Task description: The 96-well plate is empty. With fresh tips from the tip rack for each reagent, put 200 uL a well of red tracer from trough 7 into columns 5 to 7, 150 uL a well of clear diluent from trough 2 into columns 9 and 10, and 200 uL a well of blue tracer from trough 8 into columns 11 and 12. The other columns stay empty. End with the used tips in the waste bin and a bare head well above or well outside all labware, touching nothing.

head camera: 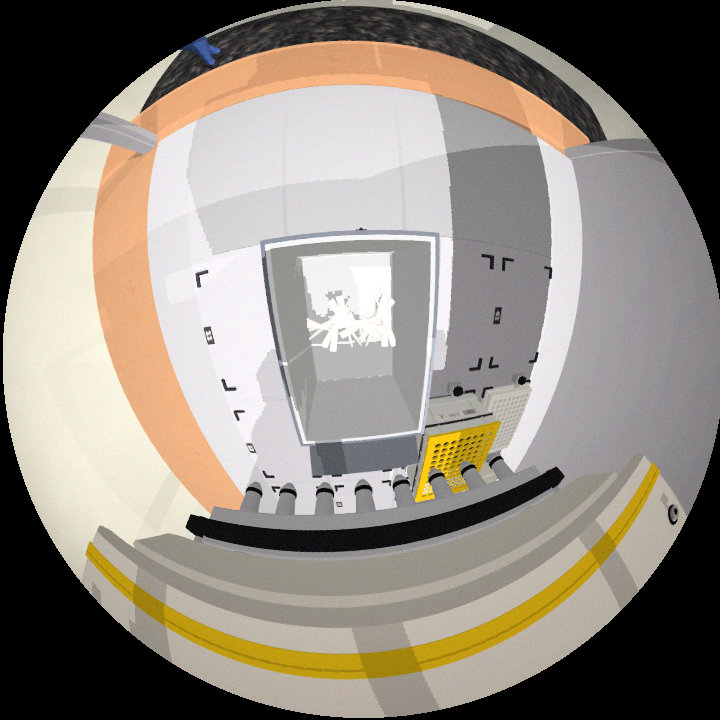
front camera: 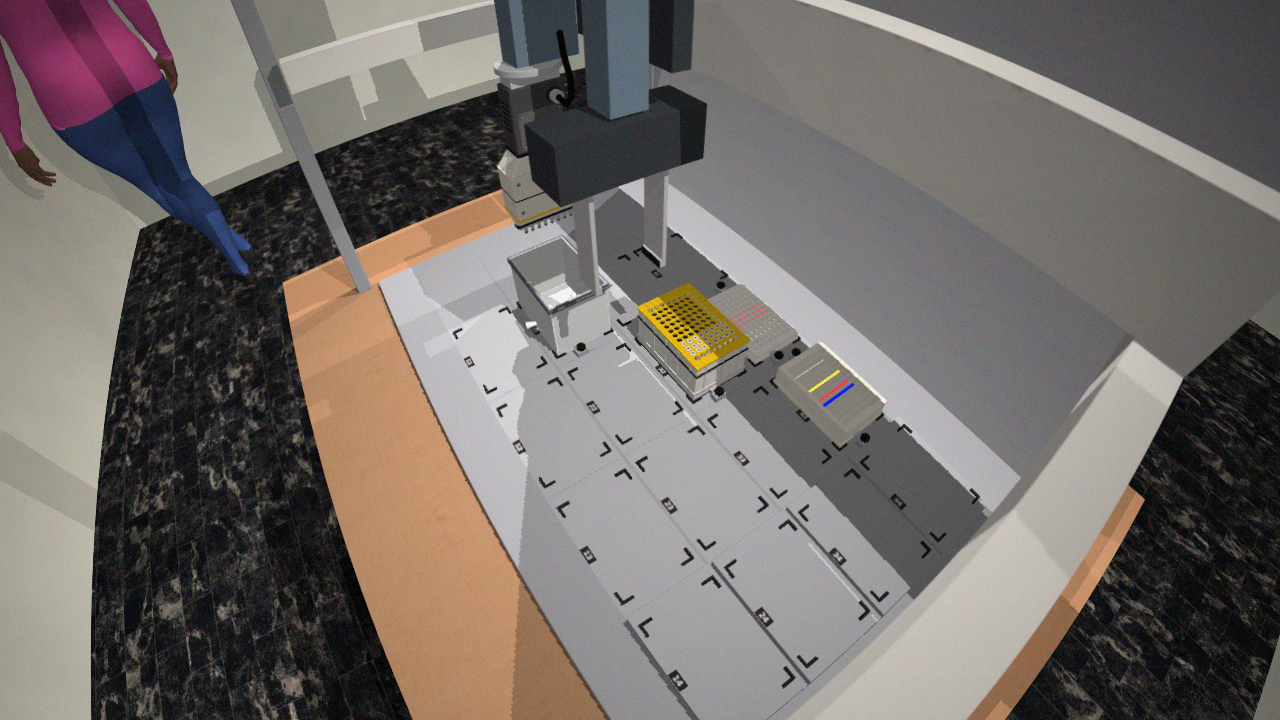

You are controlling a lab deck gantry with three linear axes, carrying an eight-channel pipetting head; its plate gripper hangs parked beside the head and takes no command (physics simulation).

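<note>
The pipetting head [front camera: 537, 198] [head camera: 376, 570] hangs raised near the waste bin [front camera: 580, 327] [head camera: 435, 302], its nozzles bare and touching nothing. Loose white tips [head camera: 352, 323] lie in the bin. The parked gripper [front camera: 624, 275] is open, its two fingers wide apart with nothing between them. The yellow tip rack [front camera: 693, 324] [head camera: 463, 451] has many dark empty holes and some tips at its near end. The 96-well plate [front camera: 768, 329] [head camera: 508, 417] beside it shows red lines of wells in the front view; clear liquid cannot be told. The trough rack [front camera: 832, 391] shows yellow, red and blue troughs.
The gripper's dark block [front camera: 608, 147] hangs beside the head, above the rack and bin. Grey walls [front camera: 939, 223] bound the deck at the right. A grey post [front camera: 308, 161] stands at the left edge, with a person [front camera: 125, 116] beyond it.
</note>
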